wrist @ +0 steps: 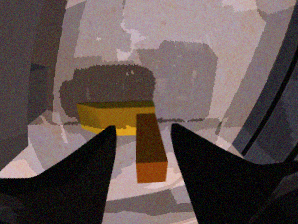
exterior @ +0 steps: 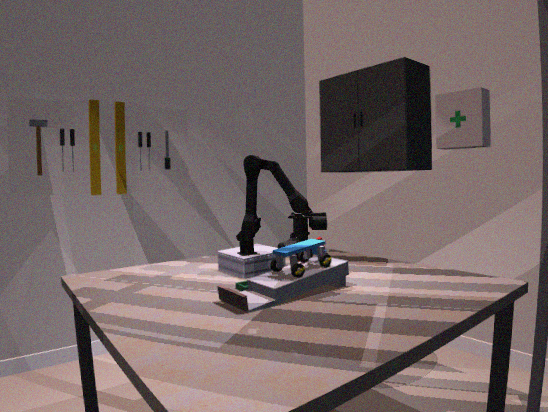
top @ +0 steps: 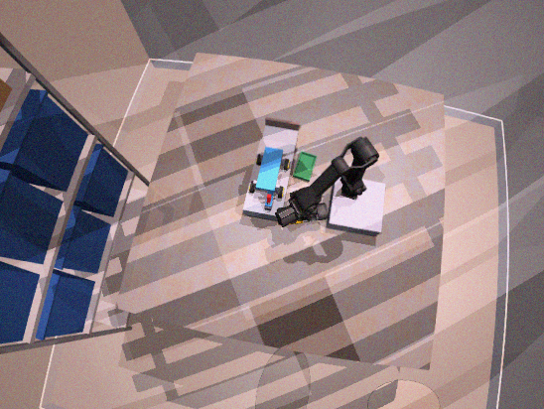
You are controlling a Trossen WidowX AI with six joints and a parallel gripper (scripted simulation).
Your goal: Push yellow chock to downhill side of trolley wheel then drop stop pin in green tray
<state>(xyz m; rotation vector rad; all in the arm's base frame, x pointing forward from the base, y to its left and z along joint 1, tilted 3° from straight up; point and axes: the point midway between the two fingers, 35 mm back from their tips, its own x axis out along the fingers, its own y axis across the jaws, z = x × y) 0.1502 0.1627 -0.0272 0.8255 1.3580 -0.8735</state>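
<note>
The red-headed stop pin lies 130 mm ahead of my gripper tip, 10 mm to the left of it and 100 mm above it. Also, from my gripper tip: grey ramp: 170 mm ahead, 110 mm to the right, 20 mm above; then blue trolley: 170 mm ahead, 110 mm to the right, 80 mm above; then yellow chock: 20 mm ahead, 10 mm to the left, 10 mm below.
</note>
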